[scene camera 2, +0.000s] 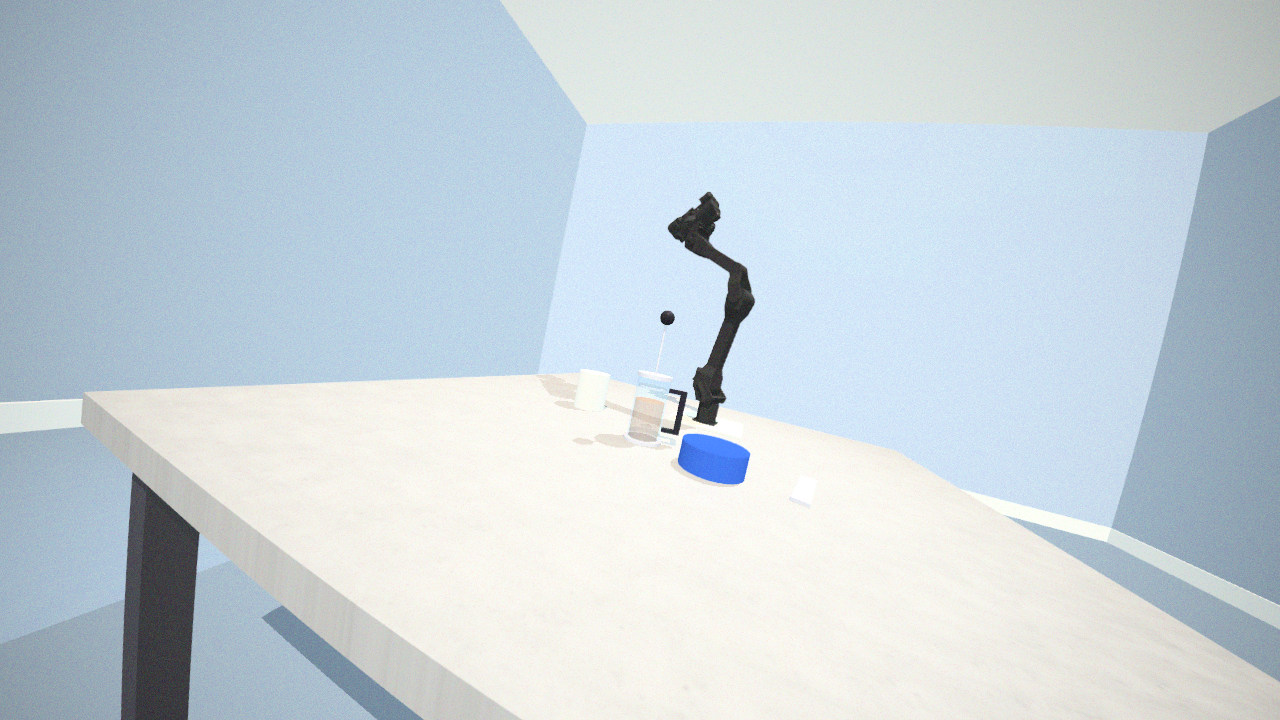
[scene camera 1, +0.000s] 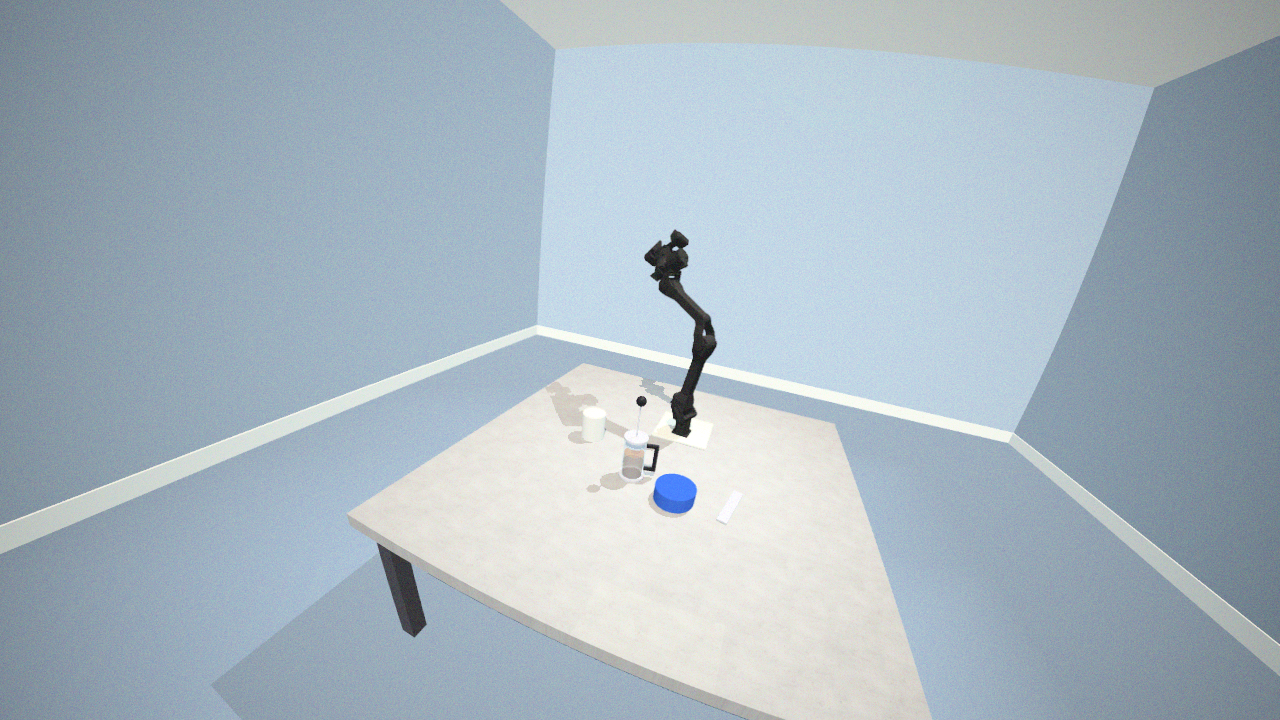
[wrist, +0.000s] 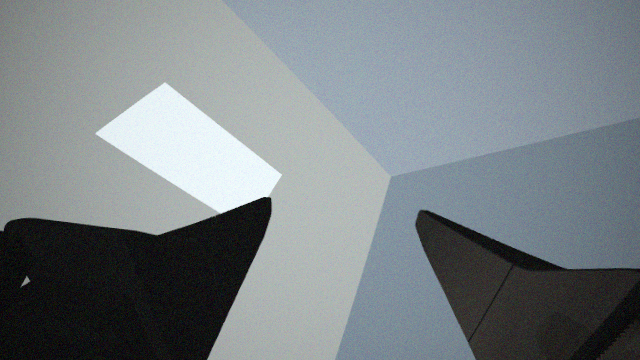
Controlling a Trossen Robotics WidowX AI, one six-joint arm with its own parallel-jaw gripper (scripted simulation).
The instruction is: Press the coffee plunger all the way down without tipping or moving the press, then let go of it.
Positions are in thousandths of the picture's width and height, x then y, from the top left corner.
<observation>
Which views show the glass coffee press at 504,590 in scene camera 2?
Scene camera 2 and scene camera 1 only.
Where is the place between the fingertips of the gripper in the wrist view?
538,588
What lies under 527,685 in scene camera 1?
A flat blue cylinder.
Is the gripper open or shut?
Open.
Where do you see a flat blue cylinder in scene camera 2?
558,638
</observation>
